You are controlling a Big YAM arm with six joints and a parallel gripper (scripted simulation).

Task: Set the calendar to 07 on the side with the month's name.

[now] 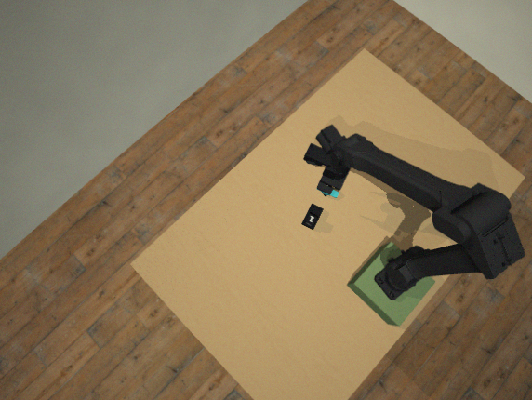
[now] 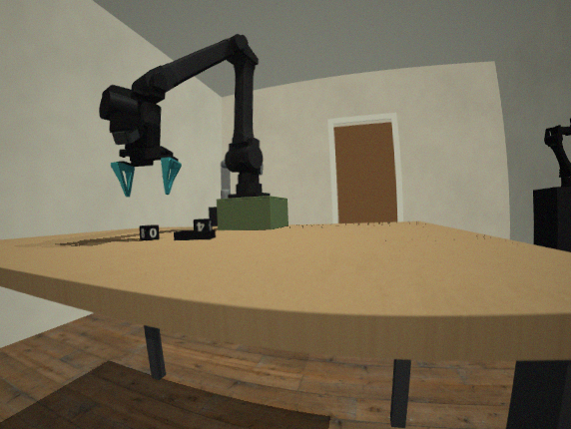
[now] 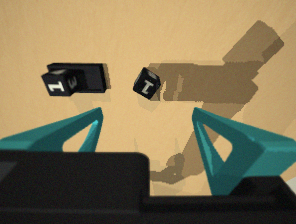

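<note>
My gripper is now 9 cm above the digit cube. Round my hand: black calendar tray (10 cm to the left, 10 cm below, 5 cm behind).
</note>
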